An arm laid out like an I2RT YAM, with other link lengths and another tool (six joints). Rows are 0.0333 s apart.
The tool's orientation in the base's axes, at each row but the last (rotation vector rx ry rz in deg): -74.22, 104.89, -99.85; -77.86, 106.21, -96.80; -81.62, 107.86, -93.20; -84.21, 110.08, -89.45; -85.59, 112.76, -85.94
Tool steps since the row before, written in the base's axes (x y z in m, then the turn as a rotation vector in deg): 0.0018, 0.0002, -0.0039, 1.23, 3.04, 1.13; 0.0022, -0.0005, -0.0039, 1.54, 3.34, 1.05; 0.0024, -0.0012, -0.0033, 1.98, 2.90, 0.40; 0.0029, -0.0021, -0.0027, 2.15, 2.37, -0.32; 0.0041, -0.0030, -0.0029, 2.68, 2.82, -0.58
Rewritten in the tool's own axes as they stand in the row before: -0.0025, 0.0028, 0.0021, -2.57, -1.94, -1.28; -0.0022, 0.0026, 0.0030, -2.99, -2.05, -1.21; -0.0014, 0.0018, 0.0036, -3.10, -1.65, -0.41; -0.0006, 0.0009, 0.0043, -3.01, -1.08, 0.29; -0.0004, 0.0002, 0.0058, -3.71, -1.19, 0.52
